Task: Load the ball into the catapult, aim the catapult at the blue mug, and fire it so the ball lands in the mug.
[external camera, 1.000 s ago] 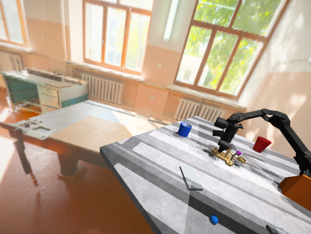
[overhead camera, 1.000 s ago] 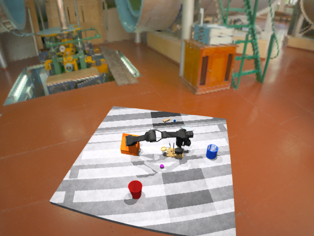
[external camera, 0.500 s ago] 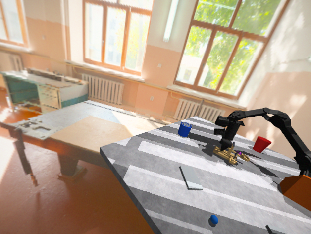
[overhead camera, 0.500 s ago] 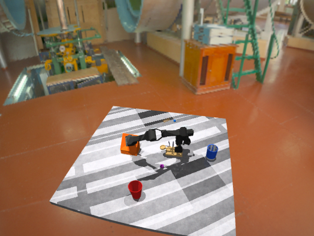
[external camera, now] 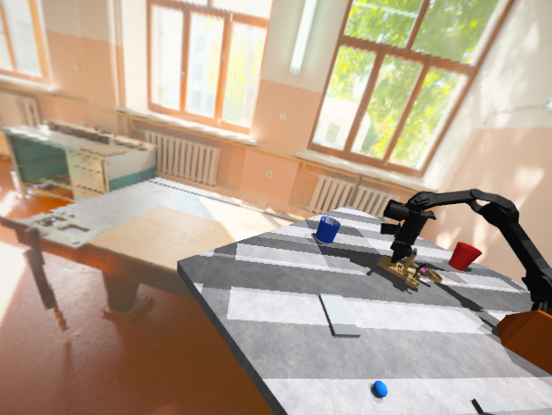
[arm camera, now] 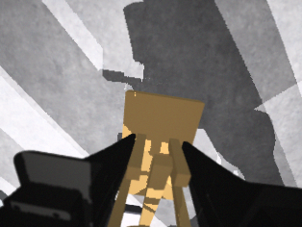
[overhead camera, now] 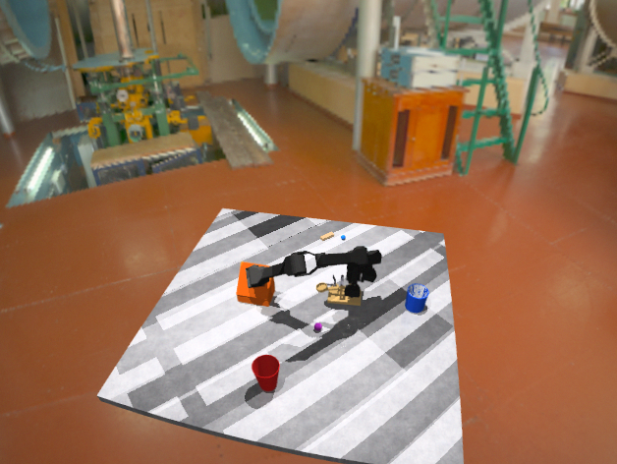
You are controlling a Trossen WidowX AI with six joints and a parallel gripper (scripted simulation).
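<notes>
My gripper tip is now 16 cm to the left of the purple ball, 12 cm past it and 5 cm above it. Also, from my gripper tip: blue mug 28 cm ahead, 4 cm below, 2 cm to the left; grey flat plate 36 cm to the left, 6 cm below, 5 cm ahead; wooden catapult 7 cm behind, 2 cm above, 1 cm to the left.
</notes>
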